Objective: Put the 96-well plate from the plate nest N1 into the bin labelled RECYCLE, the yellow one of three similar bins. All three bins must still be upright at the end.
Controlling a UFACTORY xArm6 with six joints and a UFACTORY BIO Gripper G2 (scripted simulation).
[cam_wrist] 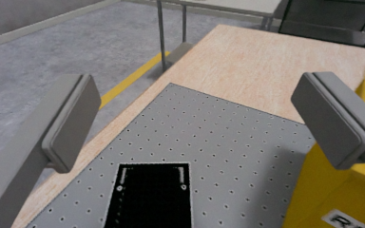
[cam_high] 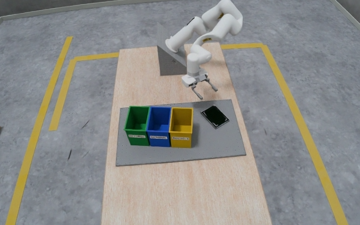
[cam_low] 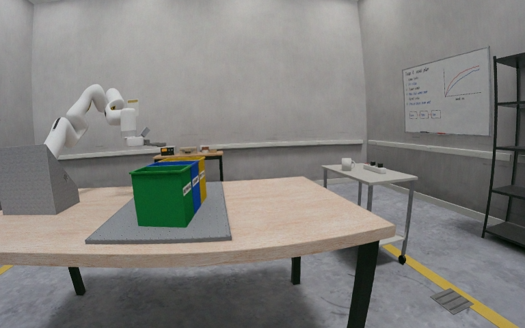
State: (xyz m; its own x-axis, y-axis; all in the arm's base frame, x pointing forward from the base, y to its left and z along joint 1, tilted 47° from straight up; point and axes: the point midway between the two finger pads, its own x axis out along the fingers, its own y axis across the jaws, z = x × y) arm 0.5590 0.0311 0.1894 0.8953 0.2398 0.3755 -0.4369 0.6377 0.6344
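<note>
My gripper is now 220 mm above the black 96-well plate, 70 mm to the right of it and 10 mm short of it. From my hand the other things lie so: blue bin: 300 mm to the right, 150 mm below, 110 mm ahead; then black plate nest N1: 230 mm below, 70 mm to the left, 10 mm ahead; then yellow recycle bin: 180 mm to the right, 150 mm below, 130 mm ahead.
</note>
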